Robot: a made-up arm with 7 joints. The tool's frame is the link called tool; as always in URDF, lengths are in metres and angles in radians.
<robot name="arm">
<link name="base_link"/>
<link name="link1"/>
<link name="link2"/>
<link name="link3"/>
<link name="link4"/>
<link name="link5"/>
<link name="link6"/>
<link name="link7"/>
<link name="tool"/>
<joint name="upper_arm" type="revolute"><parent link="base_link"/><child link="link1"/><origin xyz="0 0 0.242"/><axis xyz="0 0 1"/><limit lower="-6.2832" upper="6.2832"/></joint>
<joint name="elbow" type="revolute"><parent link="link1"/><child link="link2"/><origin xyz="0 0 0" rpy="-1.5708 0 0"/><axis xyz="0 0 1"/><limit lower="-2.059" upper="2.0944"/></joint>
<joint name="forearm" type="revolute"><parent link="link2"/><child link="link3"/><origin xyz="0 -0.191 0" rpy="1.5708 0 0"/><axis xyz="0 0 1"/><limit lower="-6.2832" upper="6.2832"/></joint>
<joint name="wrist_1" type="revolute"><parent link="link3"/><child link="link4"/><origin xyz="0.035 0 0" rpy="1.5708 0 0"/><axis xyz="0 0 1"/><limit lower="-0.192" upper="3.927"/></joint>
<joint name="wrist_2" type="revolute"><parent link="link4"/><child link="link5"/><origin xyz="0.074 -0.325 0" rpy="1.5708 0 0"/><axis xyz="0 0 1"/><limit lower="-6.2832" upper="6.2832"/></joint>
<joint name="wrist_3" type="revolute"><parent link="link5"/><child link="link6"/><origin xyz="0 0 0" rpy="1.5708 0 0"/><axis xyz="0 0 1"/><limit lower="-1.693" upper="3.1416"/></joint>
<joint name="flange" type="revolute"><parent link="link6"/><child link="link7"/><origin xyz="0.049 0.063 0" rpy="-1.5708 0 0"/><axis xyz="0 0 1"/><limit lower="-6.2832" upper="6.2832"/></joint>
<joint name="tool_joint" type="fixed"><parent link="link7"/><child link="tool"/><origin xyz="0 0 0"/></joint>
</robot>
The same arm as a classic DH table. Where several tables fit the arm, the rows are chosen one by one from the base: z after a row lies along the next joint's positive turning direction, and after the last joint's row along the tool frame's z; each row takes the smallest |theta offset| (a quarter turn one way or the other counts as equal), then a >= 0, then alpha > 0; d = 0 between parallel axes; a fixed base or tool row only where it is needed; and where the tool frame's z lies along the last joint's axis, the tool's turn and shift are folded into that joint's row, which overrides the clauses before.
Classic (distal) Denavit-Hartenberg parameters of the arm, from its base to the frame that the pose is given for. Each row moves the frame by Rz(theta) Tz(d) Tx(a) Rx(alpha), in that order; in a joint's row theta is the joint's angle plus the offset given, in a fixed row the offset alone. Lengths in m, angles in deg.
upper_arm: d 0.242, theta0 0, a 0, alpha -90
elbow: d 0, theta0 0, a 0, alpha 90
forearm: d 0.191, theta0 0, a 0.035, alpha 90
wrist_1: d 0, theta0 0, a 0.074, alpha 90
wrist_2: d 0.325, theta0 0, a 0, alpha 90
wrist_3: d 0, theta0 0, a 0.049, alpha -90
flange: d 0.063, theta0 0, a 0, alpha 0
Joint limits (deg, base to tool): -360..360 -117.97..120 -360..360 -11..225 -360..360 -97..180 -360..360

